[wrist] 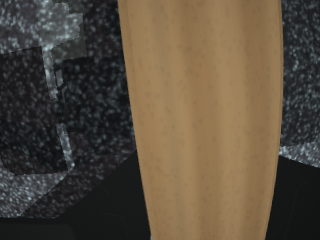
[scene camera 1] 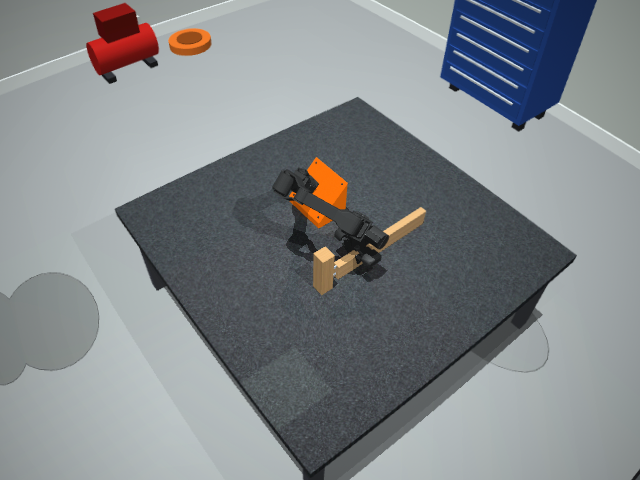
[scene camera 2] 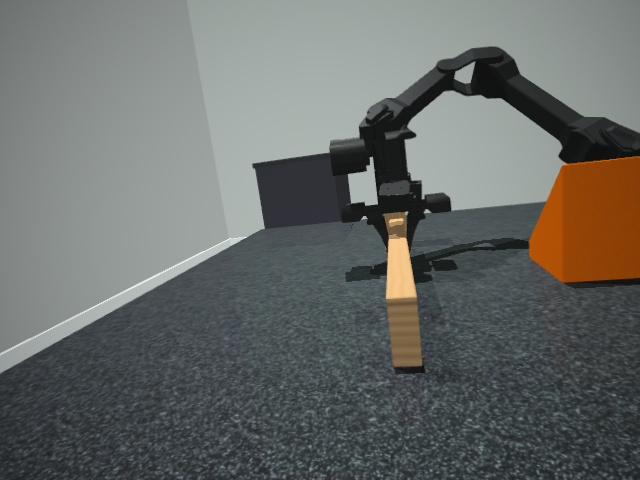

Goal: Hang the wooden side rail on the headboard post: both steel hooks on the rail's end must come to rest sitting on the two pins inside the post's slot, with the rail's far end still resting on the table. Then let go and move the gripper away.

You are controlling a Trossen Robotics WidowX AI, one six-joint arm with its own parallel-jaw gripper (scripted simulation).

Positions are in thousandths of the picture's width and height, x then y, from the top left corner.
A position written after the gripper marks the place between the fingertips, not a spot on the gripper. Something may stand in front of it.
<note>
In view: the gripper (scene camera 2: 624,530), a wooden side rail (scene camera 2: 629,639) and a wooden headboard post (scene camera 1: 505,547).
The wooden side rail is seen too in the wrist view (wrist: 645,381) and in scene camera 1 (scene camera 1: 621,482). The gripper also shows in the wrist view (wrist: 573,648) and in scene camera 1 (scene camera 1: 555,543).
</note>
